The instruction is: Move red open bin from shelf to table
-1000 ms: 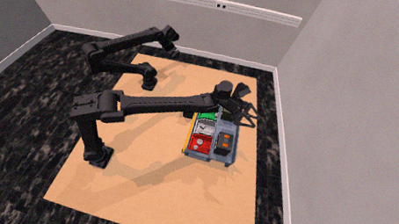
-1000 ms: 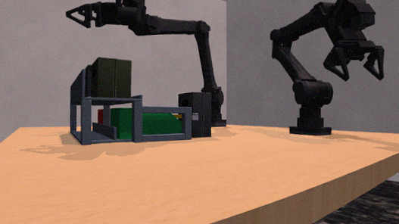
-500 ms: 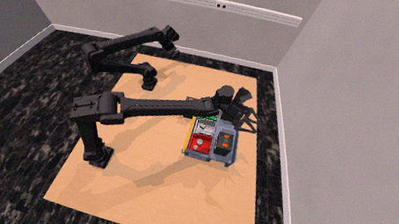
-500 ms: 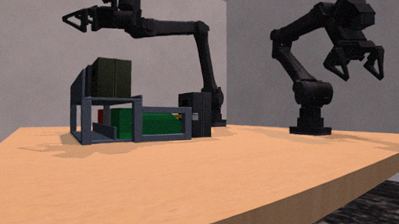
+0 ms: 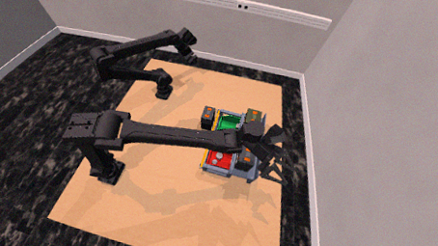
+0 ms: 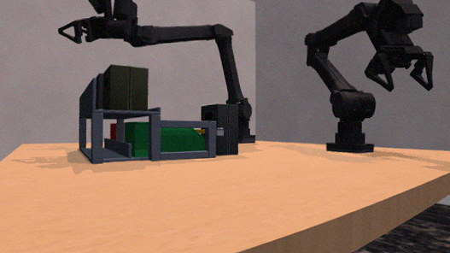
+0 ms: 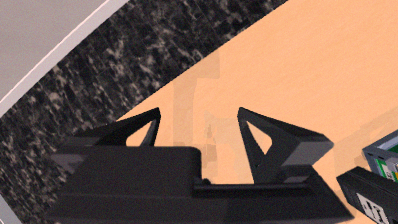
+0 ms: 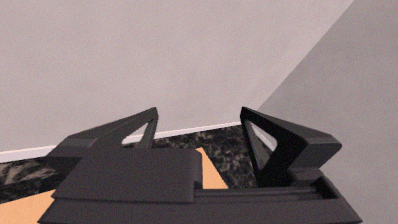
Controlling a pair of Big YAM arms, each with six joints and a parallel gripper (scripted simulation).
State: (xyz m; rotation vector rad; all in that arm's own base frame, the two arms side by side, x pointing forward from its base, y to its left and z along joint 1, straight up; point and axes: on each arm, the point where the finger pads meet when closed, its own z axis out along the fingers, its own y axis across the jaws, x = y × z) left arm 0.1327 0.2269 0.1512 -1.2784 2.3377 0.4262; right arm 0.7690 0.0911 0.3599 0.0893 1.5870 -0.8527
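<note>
My left gripper is now 26 cm short of the black box, 37 cm to the left of it and 9 cm above it. The rest, counted from my left hand: grey bin (42 cm ahead, 47 cm to the right, 12 cm below); grey shelf (45 cm ahead, 47 cm to the right, 9 cm below); green bin (42 cm ahead, 36 cm to the right, 12 cm below).
</note>
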